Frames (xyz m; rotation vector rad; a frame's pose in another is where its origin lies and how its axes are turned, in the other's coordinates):
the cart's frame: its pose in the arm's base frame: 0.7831 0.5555 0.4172 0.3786 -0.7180 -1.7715
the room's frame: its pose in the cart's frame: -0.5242 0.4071 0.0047 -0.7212 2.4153 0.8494
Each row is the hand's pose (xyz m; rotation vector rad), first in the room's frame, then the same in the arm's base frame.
Working: the room's frame: its pose in the arm's base frame: 1.2507 0.9766 0.6282 1.0314 1.2824 0.1265

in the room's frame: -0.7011 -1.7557 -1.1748 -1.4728 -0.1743 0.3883
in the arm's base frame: -0.7458 0.2074 0.0146 -0.0352 0.5082 1.0693
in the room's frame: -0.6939 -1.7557 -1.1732 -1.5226 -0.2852 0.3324
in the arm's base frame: -0.7420 0.2109 0.0093 -0.1034 0.4350 0.9935
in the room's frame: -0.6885 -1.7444 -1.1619 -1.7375 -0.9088 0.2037
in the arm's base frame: -0.7257 0.2143 0.0123 -0.3569 -0.0540 0.6818
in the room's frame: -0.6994 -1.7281 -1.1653 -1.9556 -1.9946 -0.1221
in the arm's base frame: -0.7250 0.2190 0.0316 -0.7905 -0.8416 0.1083
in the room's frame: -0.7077 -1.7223 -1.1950 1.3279 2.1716 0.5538
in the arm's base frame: -0.7498 0.2339 0.0438 -1.2653 -1.5133 -0.5822
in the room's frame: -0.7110 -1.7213 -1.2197 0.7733 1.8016 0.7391
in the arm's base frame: -0.7708 0.2463 0.0487 -1.5756 -1.8190 -1.0750
